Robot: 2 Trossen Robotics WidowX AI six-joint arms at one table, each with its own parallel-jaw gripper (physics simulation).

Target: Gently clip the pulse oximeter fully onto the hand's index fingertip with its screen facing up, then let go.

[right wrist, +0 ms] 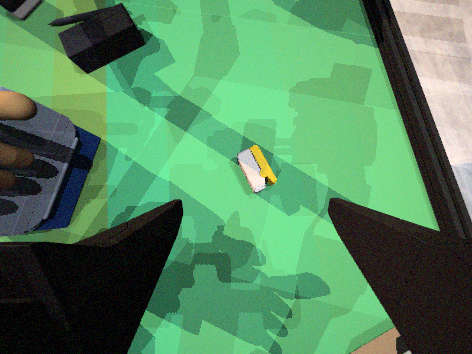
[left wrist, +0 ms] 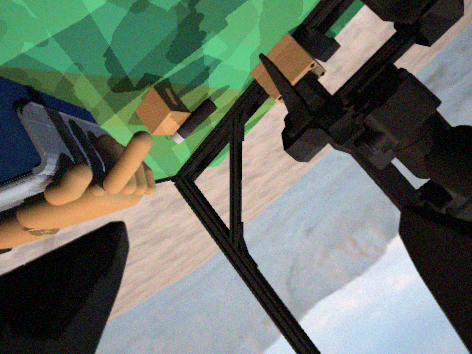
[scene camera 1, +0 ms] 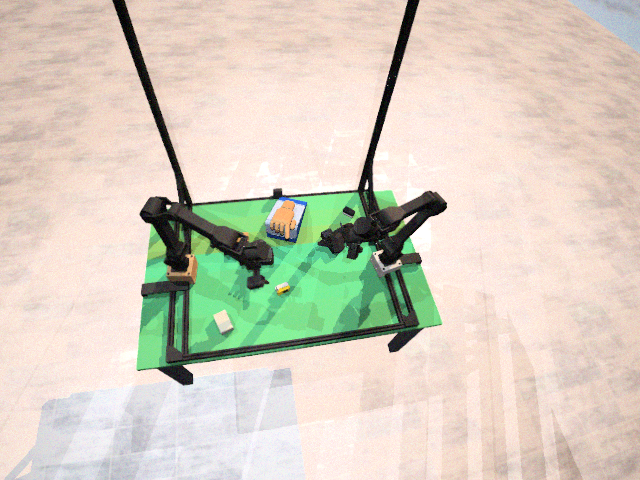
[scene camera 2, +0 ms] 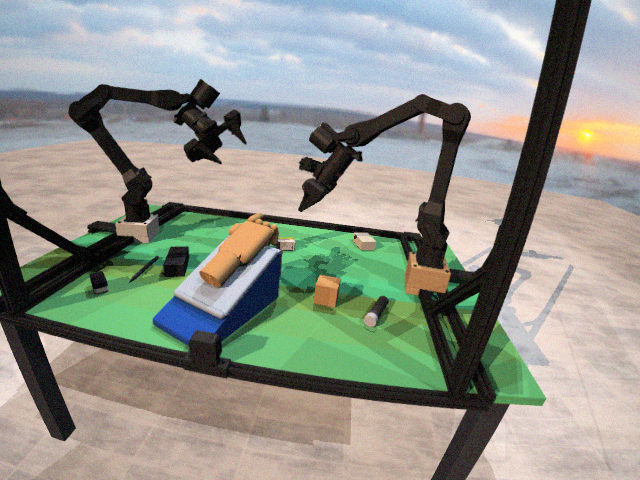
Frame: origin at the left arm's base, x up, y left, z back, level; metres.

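Seen in the pictures: left gripper, fingertip midpoint: (left wrist: 264, 227) (scene camera 1: 322, 240) (scene camera 2: 234, 153); right gripper, fingertip midpoint: (right wrist: 255, 205) (left wrist: 295, 13) (scene camera 1: 269, 272) (scene camera 2: 304, 207); left arm's base at its link origin: (scene camera 1: 387, 258) (scene camera 2: 137, 218); right arm's base at its link origin: (left wrist: 301, 85) (scene camera 1: 180, 264) (scene camera 2: 429, 262).
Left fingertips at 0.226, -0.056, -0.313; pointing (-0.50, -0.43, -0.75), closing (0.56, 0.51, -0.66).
Note:
Pixels of each thing's top centre, then the offset from my left fingertips to it, as dx, dy, dz. "spot": a spot on its surface instead.
- yellow pulse oximeter at its top centre: (right wrist: 256, 166) (scene camera 2: 285, 239) (scene camera 1: 282, 286) -0.253, +0.015, -0.159
- grey wedge at a spot on its surface: (scene camera 2: 248, 310) spot: -0.259, -0.356, -0.078
- black box at its top centre: (right wrist: 95, 28) (scene camera 2: 176, 254) -0.250, -0.136, +0.130
- dark pen at its top centre: (right wrist: 83, 13) (scene camera 2: 144, 266) -0.276, -0.163, +0.210
- small dark object at its top centre: (scene camera 2: 97, 276) (scene camera 1: 349, 210) -0.253, -0.264, +0.281
- orange block at its top centre: (left wrist: 172, 123) (scene camera 2: 328, 281) -0.235, -0.268, -0.252
- dark cylinder at its top centre: (left wrist: 197, 126) (scene camera 2: 378, 305) -0.258, -0.328, -0.358
- pale block at its top centre: (scene camera 2: 364, 237) (scene camera 1: 222, 320) -0.255, +0.073, -0.424
The small white and yellow pulse oximeter (scene camera 1: 282, 288) (scene camera 2: 286, 244) (right wrist: 252, 170) lies on the green table, apart from the hand; its screen cannot be made out. The tan hand (scene camera 1: 283, 214) (scene camera 2: 242, 245) (left wrist: 75, 205) rests on a blue and grey wedge (scene camera 2: 248, 310), its index finger (scene camera 1: 287, 232) (left wrist: 129, 162) (right wrist: 15, 105) extended. My right gripper (scene camera 2: 300, 186) (right wrist: 255, 205) is open and empty, above the table, with the oximeter showing beyond its fingers in the right wrist view. My left gripper (scene camera 2: 232, 152) (left wrist: 264, 227) is open and empty, raised to the right of the hand in scene camera 1.
A black box (scene camera 2: 175, 260) (right wrist: 102, 37), a dark pen (scene camera 2: 143, 268) and a small dark object (scene camera 1: 348, 211) (scene camera 2: 98, 282) lie on one side of the wedge. An orange block (scene camera 2: 326, 290) (left wrist: 162, 111) and a dark cylinder (scene camera 2: 376, 311) (left wrist: 195, 121) lie on the other. A pale block (scene camera 1: 223, 321) (scene camera 2: 364, 241) lies farther off.

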